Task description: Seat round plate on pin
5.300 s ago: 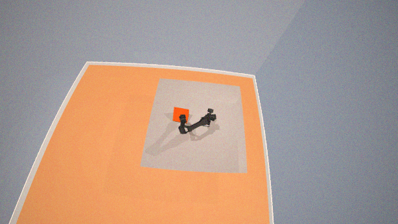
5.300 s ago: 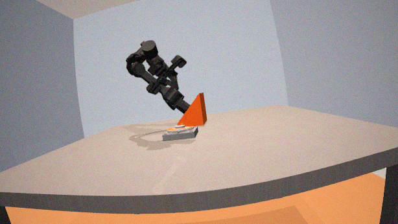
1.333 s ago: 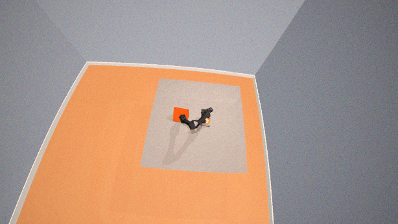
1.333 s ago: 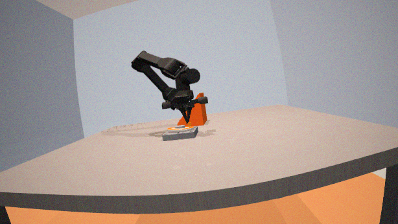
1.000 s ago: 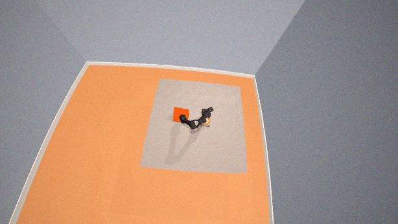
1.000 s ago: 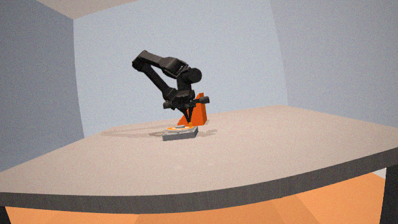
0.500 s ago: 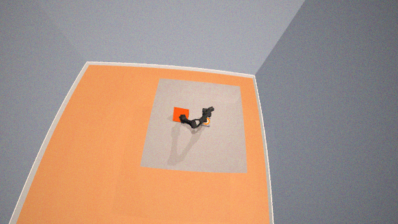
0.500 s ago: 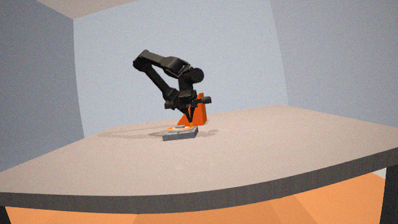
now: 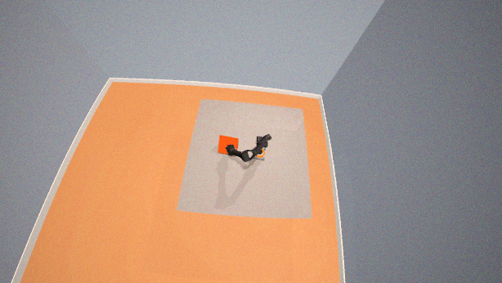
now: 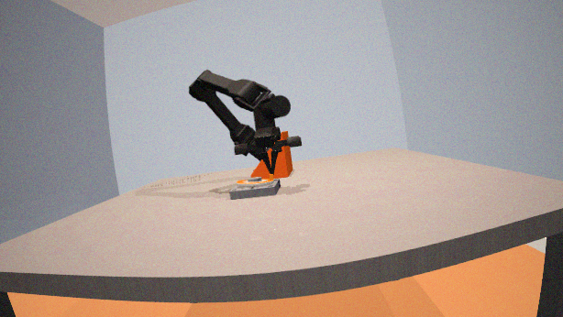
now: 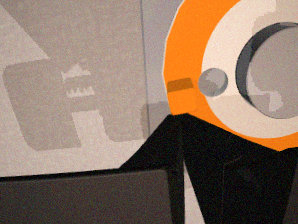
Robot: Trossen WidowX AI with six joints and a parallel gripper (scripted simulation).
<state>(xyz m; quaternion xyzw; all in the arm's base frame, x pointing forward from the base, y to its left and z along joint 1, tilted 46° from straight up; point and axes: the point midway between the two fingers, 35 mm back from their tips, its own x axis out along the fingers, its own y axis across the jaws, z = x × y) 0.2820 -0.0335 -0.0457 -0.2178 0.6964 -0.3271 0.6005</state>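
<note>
My gripper tip is now 1 cm short of the base, 5 cm to the left of it and 2 cm above it.
</note>
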